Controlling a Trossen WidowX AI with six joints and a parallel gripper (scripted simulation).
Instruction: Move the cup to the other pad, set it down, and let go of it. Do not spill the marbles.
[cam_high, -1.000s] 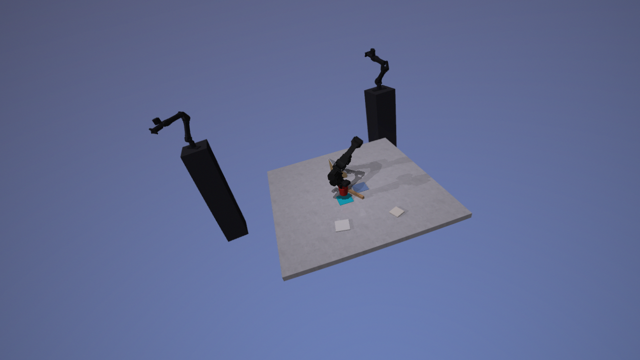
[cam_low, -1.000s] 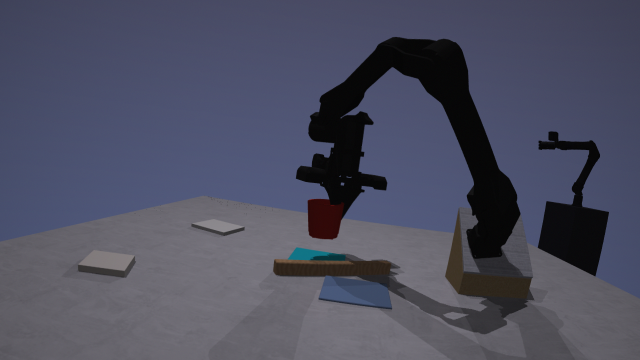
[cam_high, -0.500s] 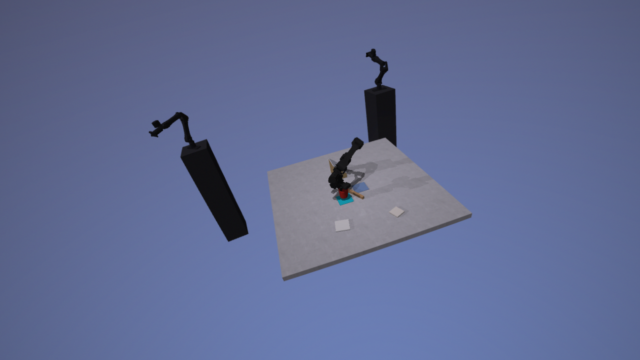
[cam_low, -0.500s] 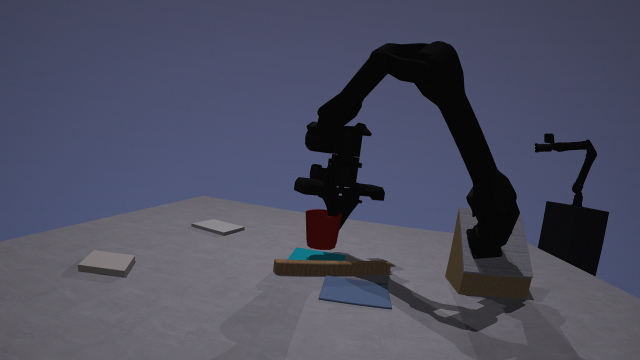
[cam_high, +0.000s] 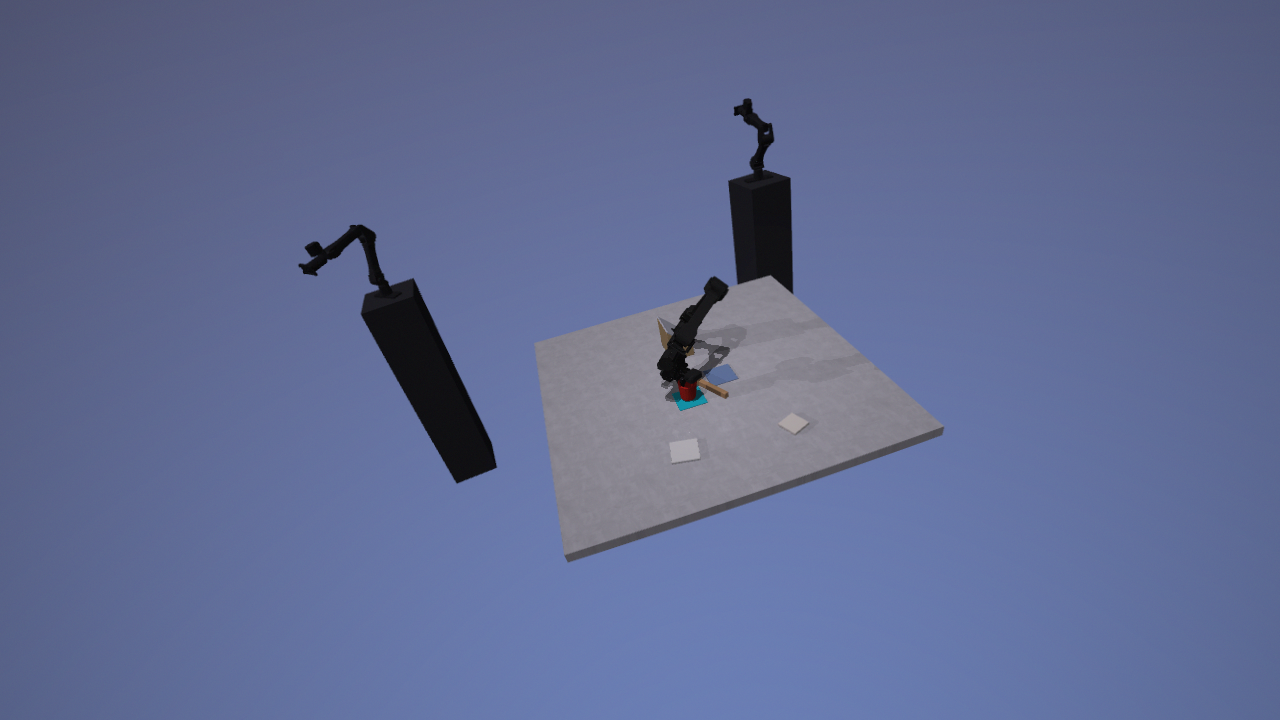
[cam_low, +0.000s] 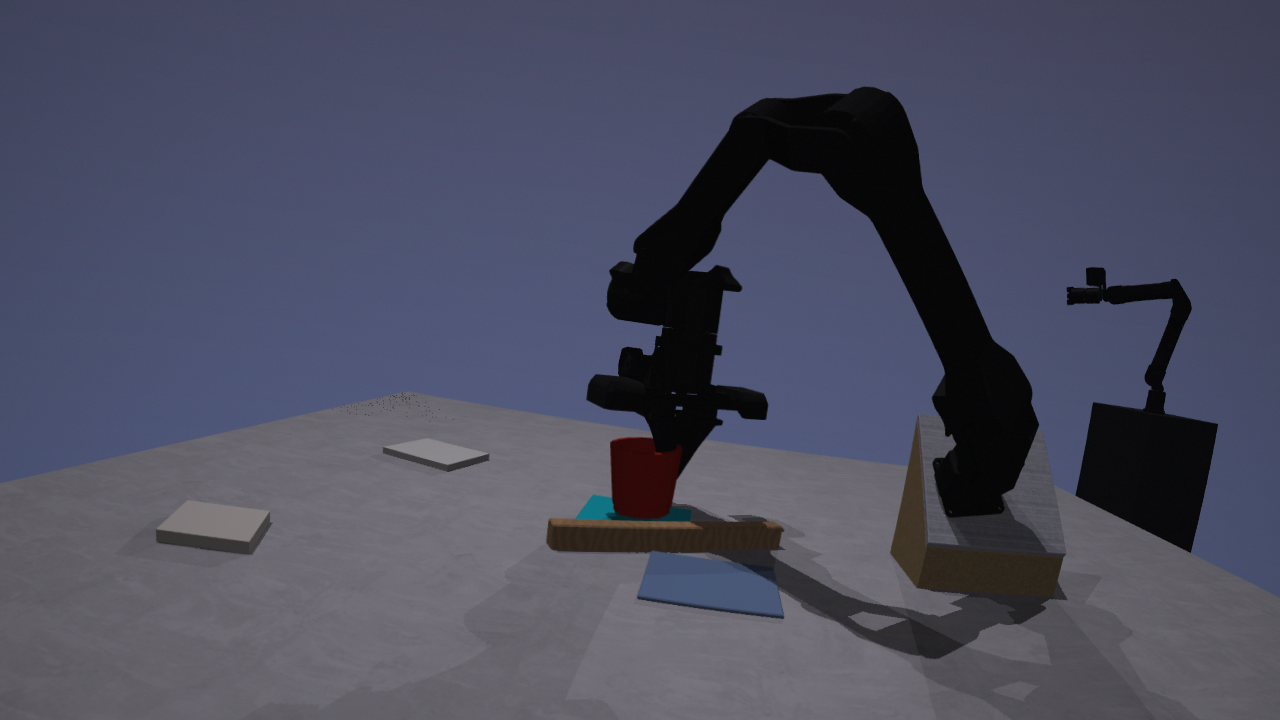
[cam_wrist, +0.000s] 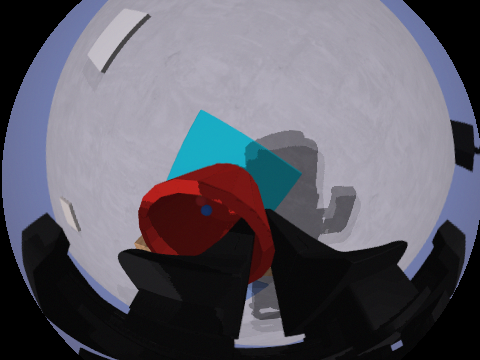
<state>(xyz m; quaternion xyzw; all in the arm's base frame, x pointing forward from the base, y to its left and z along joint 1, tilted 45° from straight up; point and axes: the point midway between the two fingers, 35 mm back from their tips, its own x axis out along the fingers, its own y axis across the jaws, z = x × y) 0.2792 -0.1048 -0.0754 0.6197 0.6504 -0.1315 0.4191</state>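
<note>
Now: gripper tip 30 mm short of the red cup and 10 mm to the right of it. The rest, counted from my gripper tip: wooden bar 100 mm to the left, 40 mm below; dull blue pad 180 mm to the left, 50 mm below, 30 mm behind; teal pad 50 mm below, 30 mm ahead, 10 mm to the left.
</note>
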